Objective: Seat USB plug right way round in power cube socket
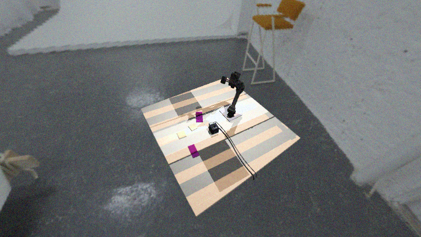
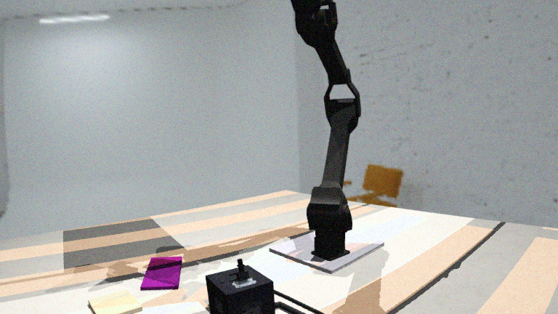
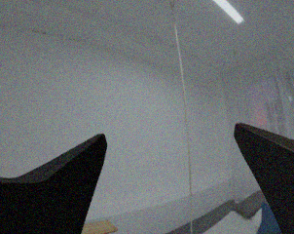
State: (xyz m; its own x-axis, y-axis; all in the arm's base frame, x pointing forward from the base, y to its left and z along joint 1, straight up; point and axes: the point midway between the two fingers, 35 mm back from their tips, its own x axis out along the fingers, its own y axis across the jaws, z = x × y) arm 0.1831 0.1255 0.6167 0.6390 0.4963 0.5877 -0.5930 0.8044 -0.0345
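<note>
Right now the usb plug is 550 mm below my gripper tip, 70 mm ahead of it and 30 mm to the right of it. The rest, counted from my gripper tip: magenta block 640 mm below, 290 mm to the right, 130 mm ahead; then usb socket 570 mm below, 70 mm ahead, 30 mm to the right.
</note>
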